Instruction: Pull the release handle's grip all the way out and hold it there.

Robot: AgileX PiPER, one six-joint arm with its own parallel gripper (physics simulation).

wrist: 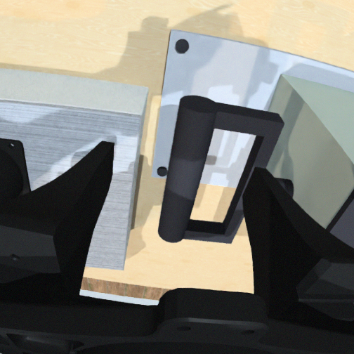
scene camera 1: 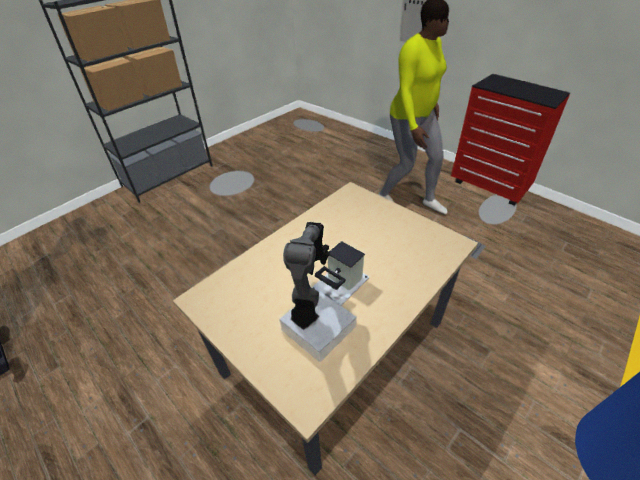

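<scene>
The release handle is a black rectangular frame with a thick round grip (scene camera 1: 329, 277) (wrist: 190, 170). It stands out from a pale green box (scene camera 1: 352, 271) (wrist: 305, 145) with a dark top. In the wrist view the grip runs nearly upright between the two fingers, apart from both. My gripper (scene camera 1: 325, 254) (wrist: 182, 170) is open. Its right fingertip overlaps the handle's box-side bar in the wrist view and covers part of the rod area; its left fingertip shows over the metal base block. I cannot tell whether the fingertips are level with the grip.
The box stands on a light mounting plate (wrist: 225, 65) with dark bolts. The arm's metal base block (scene camera 1: 320, 330) (wrist: 112, 200) is close to the handle on the wooden table (scene camera 1: 248, 310). A person in a yellow top (scene camera 1: 416, 77) stands beyond the table, near a red drawer cabinet (scene camera 1: 506, 139).
</scene>
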